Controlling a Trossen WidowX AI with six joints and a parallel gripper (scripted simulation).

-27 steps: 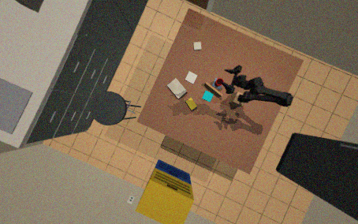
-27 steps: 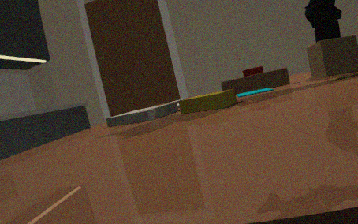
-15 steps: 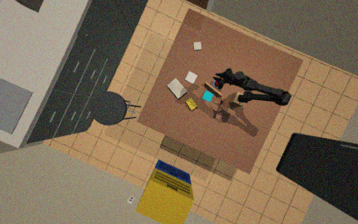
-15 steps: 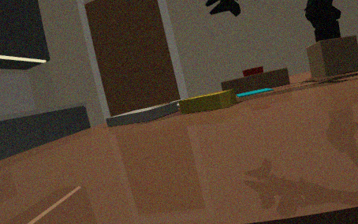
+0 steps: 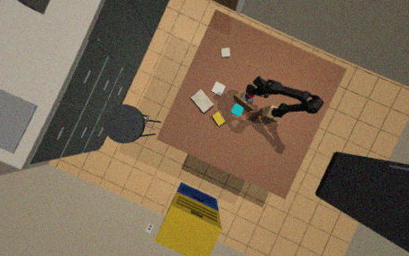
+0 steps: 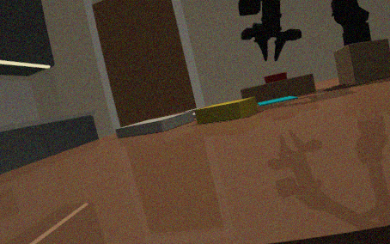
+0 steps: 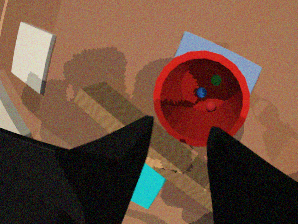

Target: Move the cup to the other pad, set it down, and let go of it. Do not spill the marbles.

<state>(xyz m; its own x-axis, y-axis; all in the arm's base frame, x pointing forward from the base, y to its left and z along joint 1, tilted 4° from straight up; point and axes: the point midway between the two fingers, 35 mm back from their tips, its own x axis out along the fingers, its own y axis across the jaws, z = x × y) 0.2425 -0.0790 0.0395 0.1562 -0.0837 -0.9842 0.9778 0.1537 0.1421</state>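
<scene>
Right now the red cup is 8 cm below my gripper tip and 1 cm to the right of it. Also, from my gripper tip: blue marble: 10 cm below; then low brown bar: 10 cm below, 7 cm to the left, 2 cm ahead; then pale blue pad: 13 cm below, 1 cm to the right, 1 cm behind.
</scene>
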